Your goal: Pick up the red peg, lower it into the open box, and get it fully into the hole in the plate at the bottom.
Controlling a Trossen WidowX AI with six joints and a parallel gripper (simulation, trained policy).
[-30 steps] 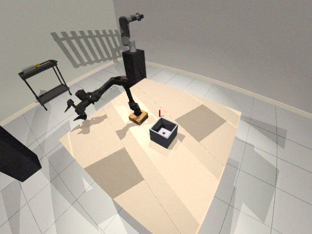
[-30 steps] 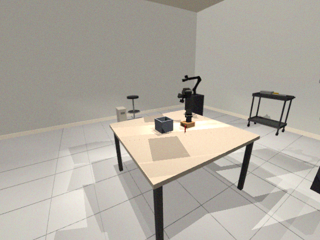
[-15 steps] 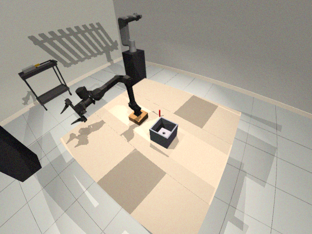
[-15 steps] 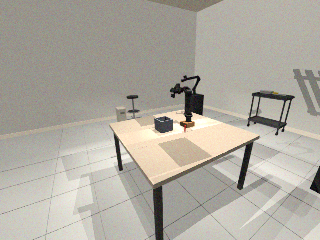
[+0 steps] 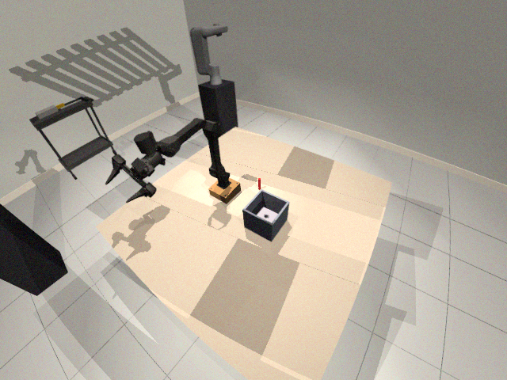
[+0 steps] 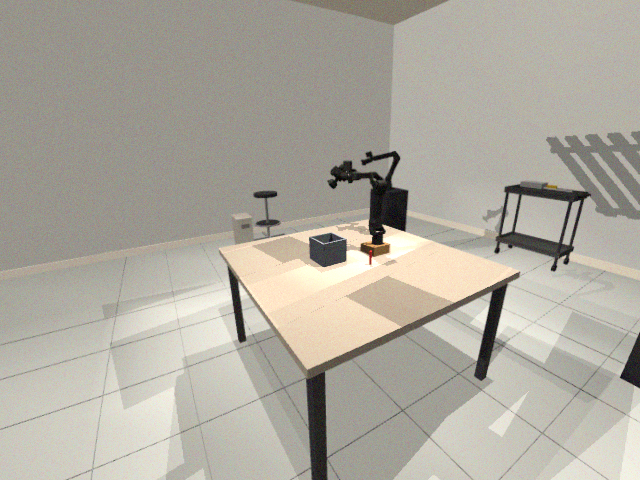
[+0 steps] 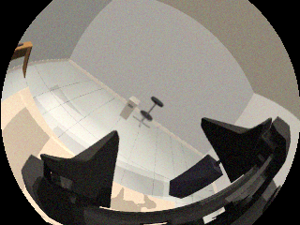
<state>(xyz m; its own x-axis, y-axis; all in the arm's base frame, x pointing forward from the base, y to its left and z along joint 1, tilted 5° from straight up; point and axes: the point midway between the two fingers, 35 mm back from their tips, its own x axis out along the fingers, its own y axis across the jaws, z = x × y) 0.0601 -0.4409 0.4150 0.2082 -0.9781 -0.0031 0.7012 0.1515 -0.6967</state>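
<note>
The red peg is 9 cm ahead of my gripper tip, 64 cm to the left of it and 39 cm below it.
</note>
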